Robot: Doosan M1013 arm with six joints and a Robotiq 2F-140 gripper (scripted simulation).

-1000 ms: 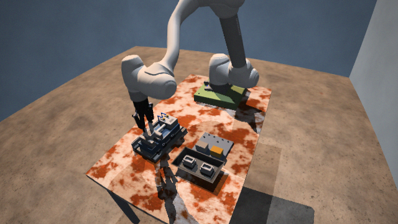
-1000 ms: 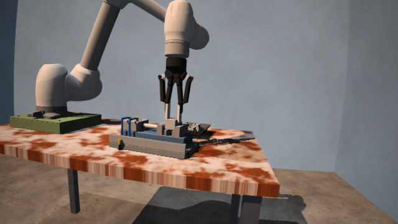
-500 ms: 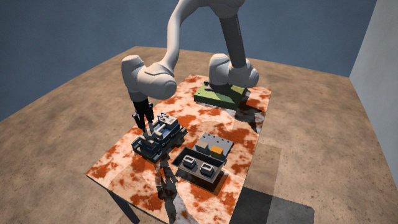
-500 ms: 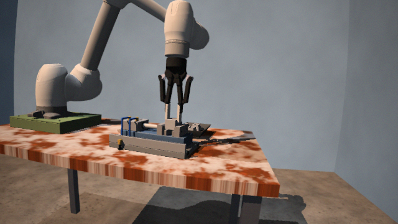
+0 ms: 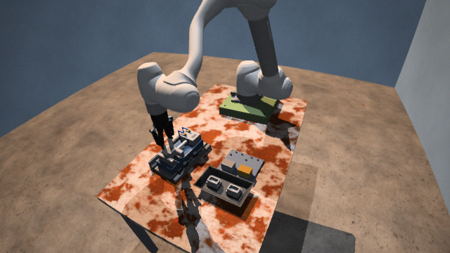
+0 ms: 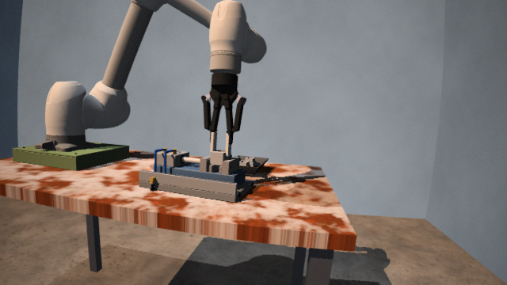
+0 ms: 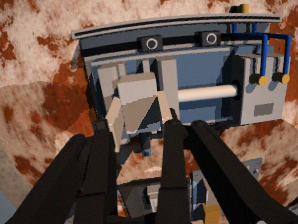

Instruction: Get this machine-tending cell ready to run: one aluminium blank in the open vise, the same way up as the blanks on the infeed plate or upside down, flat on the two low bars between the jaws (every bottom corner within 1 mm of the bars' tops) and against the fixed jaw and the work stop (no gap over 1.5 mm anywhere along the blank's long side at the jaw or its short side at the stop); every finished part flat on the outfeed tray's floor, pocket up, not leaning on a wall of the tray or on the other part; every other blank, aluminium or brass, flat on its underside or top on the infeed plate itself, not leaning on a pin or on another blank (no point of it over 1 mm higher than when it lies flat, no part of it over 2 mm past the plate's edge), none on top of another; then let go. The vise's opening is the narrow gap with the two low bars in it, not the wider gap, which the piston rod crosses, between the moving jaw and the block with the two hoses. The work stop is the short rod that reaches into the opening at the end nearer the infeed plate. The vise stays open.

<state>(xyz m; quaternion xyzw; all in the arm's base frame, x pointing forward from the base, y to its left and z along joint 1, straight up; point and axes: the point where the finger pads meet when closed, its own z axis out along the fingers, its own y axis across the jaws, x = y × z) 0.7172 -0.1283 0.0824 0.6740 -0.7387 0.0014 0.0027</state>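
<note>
Right now the piston rod is 9 cm behind my hand, 6 cm below it and 1 cm to the left of it. The rest, counted from my hand: infeed plate: 32 cm to the left, 14 cm behind, 13 cm below; then vise: 10 cm below, 7 cm behind, 1 cm to the left; then aluminium blank: 27 cm to the left, 11 cm below, 10 cm behind.
</note>
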